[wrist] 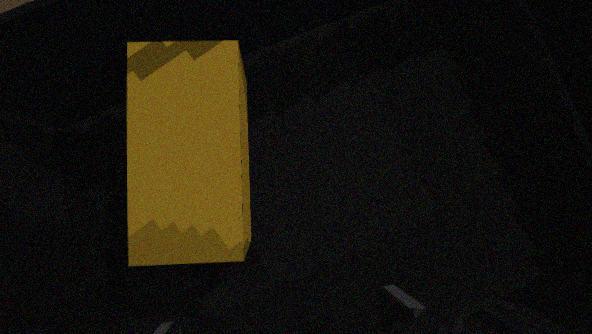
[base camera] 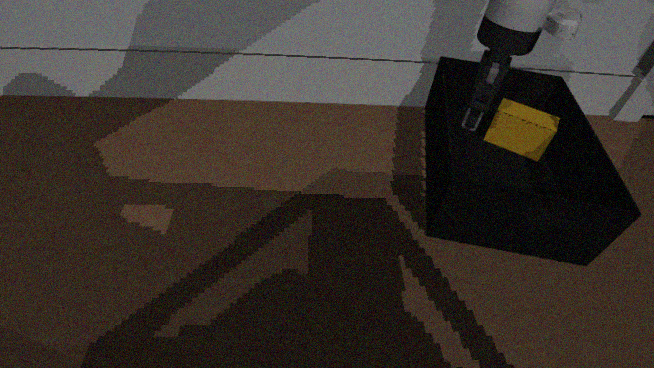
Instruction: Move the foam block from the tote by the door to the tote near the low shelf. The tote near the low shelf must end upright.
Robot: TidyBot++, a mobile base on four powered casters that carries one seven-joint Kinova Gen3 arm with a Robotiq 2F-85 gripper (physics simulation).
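Places are measured from the arm's base along level axes (x ahead, y left, z up), in millimetres.
Pixels of known places: gripper, between the fingertips: [wrist: 283,326] [base camera: 473,113].
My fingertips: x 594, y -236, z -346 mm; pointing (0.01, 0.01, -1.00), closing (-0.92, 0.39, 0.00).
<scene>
For each thing: its top centre in the pictures, then the offset to it from my fingertips. Level surfaces: height alone.
- yellow foam block, centre of its top: [wrist: 183,150] [base camera: 528,113] 4 mm back, 85 mm right, 12 mm up
- black tote, centre of its top: [wrist: 451,176] [base camera: 519,116] 76 mm back, 27 mm right, 49 mm up
- Brown floor, height of its surface: 51 mm down
The yellow foam block [base camera: 522,130] [wrist: 185,150] lies inside the black tote [base camera: 505,247], which stands at an angle on the floor against the wall in the base view. My gripper [base camera: 471,122] [wrist: 284,312] is open and empty. It reaches down over the tote, with its fingertips just left of the block in the base view. In the wrist view the block stands upright in the left half, above the left fingertip and apart from it. How high the fingertips are over the tote floor is hard to tell. The tote near the low shelf does not show in either view.
The pale wall [base camera: 325,75] runs behind the tote. Brown floor [base camera: 250,145] with dark shadows lies to the left and in front. A thin dark bar [base camera: 646,62] shows at the right edge of the base view. The pictures are dark and grainy.
</scene>
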